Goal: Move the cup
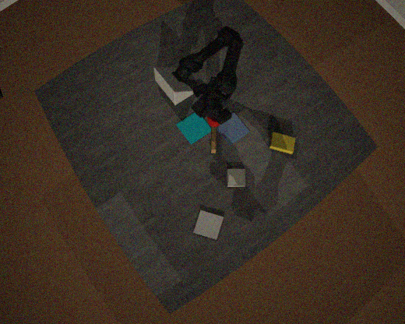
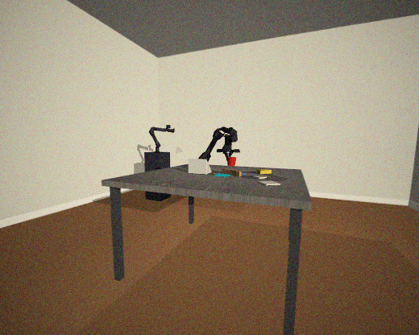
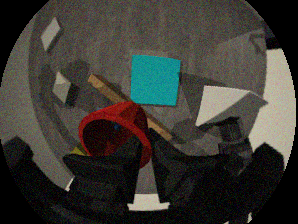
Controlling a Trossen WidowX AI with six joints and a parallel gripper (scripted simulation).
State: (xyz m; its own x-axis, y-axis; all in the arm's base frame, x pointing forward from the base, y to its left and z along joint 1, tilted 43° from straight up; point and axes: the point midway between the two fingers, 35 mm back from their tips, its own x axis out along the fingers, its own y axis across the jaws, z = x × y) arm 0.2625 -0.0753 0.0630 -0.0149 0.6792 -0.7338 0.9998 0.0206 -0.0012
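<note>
Now: the teal pad 2 cm behind my gripper tip, 7 cm to the right of it and 12 cm below it. The rest, counted from my gripper tip: pale blue pad 8 cm ahead, 7 cm to the left, 12 cm below; then wooden bar 3 cm ahead, 10 cm below; then red cup 3 cm ahead.
</note>
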